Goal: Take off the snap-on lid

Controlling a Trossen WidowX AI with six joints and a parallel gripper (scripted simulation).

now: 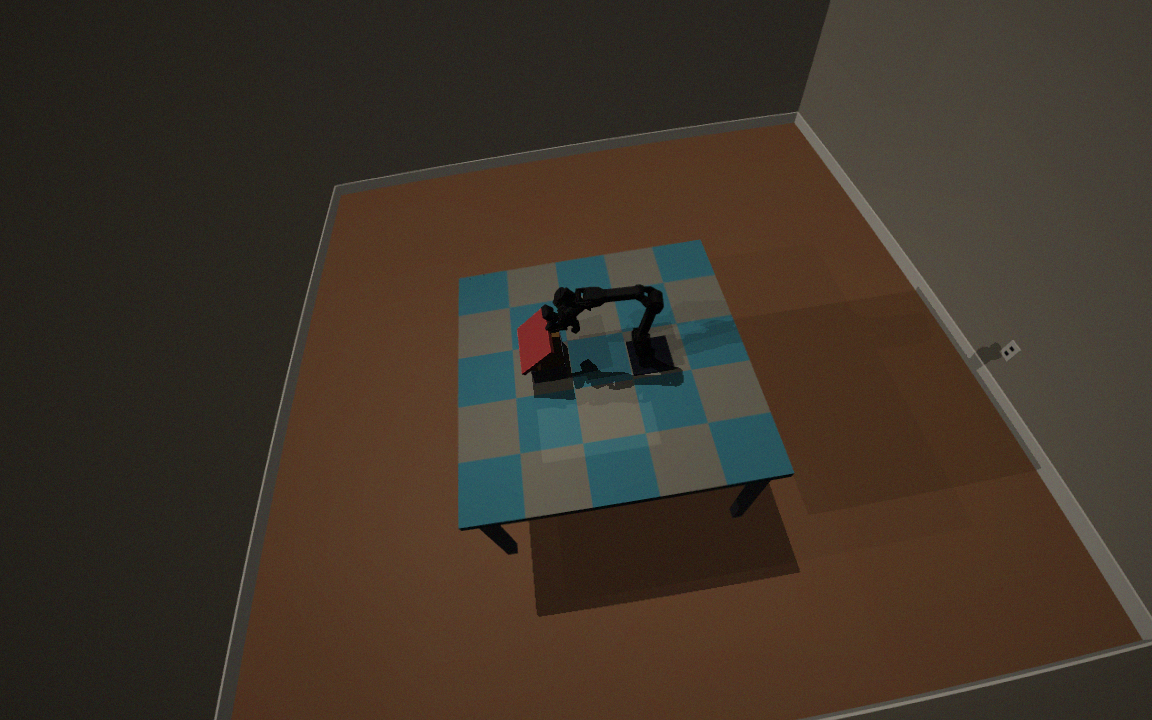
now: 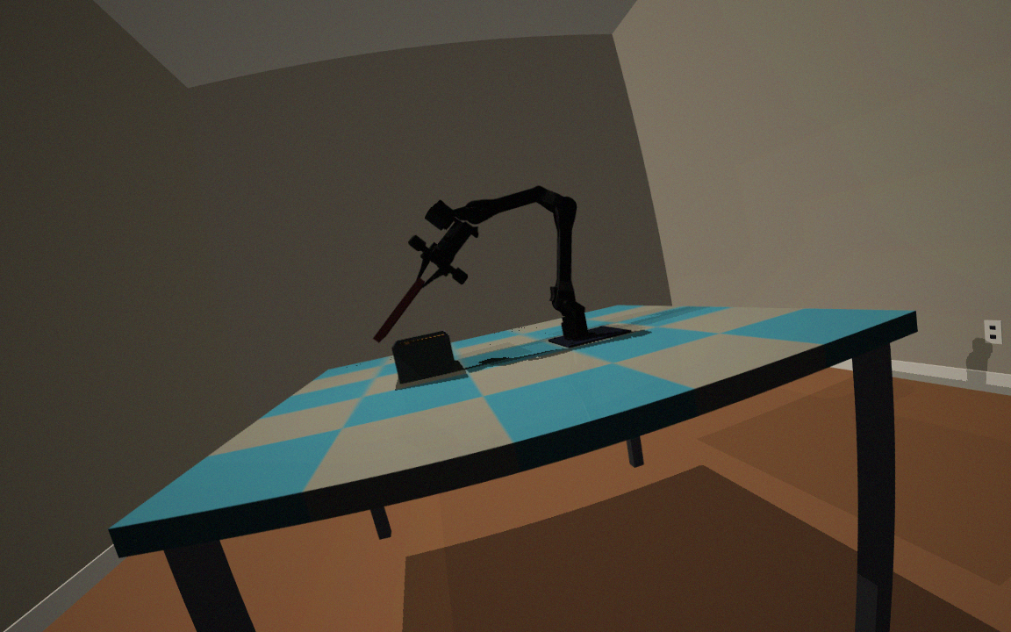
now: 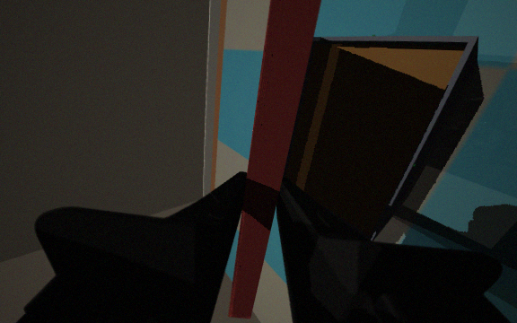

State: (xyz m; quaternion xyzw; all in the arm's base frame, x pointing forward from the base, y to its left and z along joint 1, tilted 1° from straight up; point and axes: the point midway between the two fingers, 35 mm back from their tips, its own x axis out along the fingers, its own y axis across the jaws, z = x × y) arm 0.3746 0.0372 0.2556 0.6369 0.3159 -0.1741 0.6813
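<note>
Right now the red lid is 6 cm ahead of my gripper tip, 5 cm below it and 1 cm to the left of it. From my gripper tip the other things lie so: storage box 19 cm below, 3 cm ahead.
</note>
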